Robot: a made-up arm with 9 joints. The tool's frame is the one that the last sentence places. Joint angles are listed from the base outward.
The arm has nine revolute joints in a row. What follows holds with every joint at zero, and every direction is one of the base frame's. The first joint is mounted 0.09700 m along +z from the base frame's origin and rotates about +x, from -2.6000 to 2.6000 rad. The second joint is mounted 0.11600 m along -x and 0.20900 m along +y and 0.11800 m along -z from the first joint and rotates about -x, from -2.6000 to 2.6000 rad. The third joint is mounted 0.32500 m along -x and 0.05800 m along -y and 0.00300 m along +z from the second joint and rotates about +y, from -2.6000 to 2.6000 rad. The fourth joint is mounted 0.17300 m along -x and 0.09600 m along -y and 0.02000 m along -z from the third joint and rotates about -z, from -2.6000 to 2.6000 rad. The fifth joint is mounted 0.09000 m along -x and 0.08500 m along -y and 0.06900 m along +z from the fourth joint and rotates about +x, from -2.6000 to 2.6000 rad. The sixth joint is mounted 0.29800 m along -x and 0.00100 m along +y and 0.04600 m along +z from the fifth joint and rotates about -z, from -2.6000 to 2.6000 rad. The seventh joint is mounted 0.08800 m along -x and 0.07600 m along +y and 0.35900 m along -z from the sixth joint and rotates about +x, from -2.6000 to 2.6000 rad. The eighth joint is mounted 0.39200 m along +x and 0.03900 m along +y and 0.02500 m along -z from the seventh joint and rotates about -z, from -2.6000 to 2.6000 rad. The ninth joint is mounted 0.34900 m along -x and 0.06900 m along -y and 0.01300 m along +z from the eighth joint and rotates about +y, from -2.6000 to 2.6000 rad. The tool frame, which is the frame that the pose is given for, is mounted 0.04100 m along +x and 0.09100 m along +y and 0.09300 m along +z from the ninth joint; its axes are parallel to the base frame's.
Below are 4 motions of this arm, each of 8 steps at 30 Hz.
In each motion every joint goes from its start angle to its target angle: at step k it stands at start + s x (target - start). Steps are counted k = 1, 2, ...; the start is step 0. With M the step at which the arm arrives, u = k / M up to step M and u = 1 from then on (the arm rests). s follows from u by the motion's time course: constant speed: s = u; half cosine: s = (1 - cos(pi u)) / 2; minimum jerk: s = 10 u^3 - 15 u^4 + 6 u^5.
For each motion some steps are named. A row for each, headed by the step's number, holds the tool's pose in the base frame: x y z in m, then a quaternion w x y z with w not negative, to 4 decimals.
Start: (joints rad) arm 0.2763 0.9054 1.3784 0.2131 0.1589 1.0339 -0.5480 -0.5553 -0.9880
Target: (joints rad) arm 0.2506 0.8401 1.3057 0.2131 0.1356 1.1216 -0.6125 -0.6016 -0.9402
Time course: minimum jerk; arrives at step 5
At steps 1, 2, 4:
1: -0.6675 0.4958 0.5505 0.7162 -0.5730 0.3673 -0.1542
2: -0.6746 0.4840 0.5499 0.7134 -0.5725 0.3726 -0.1566
4: -0.6909 0.4555 0.5475 0.7064 -0.5707 0.3851 -0.1640

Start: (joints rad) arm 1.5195 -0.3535 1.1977 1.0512 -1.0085 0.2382 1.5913 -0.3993 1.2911
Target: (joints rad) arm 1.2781 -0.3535 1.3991 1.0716 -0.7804 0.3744 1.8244 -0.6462 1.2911
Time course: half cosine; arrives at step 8
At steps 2, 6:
2: -0.8540 -0.3313 0.1020 0.2149 0.5435 0.7035 0.4043
6: -0.8294 -0.3326 0.1477 0.3048 0.5918 0.6578 0.3523

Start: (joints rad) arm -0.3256 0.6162 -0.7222 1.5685 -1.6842 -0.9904 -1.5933 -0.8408 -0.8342
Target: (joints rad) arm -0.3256 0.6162 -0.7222 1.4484 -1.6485 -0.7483 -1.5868 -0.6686 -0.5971
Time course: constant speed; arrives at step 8
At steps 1, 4, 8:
1: -0.6783 0.1413 -0.5294 0.4484 -0.5586 0.6749 0.1770
4: -0.7107 0.1078 -0.5378 0.3877 -0.6147 0.6774 0.1144
8: -0.7509 0.0571 -0.5440 0.3030 -0.6786 0.6686 0.0253

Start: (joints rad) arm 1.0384 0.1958 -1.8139 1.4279 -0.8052 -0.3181 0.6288 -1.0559 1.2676
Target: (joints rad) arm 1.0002 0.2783 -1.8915 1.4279 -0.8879 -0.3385 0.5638 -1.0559 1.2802
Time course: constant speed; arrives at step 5
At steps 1, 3, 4, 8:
1: -0.0486 0.5831 -0.1252 0.8779 0.4509 -0.1614 0.0018
3: -0.0431 0.5660 -0.1469 0.8928 0.4264 -0.1452 0.0066
4: -0.0404 0.5570 -0.1572 0.8999 0.4139 -0.1370 0.0086
8: -0.0377 0.5477 -0.1672 0.9068 0.4014 -0.1287 0.0105

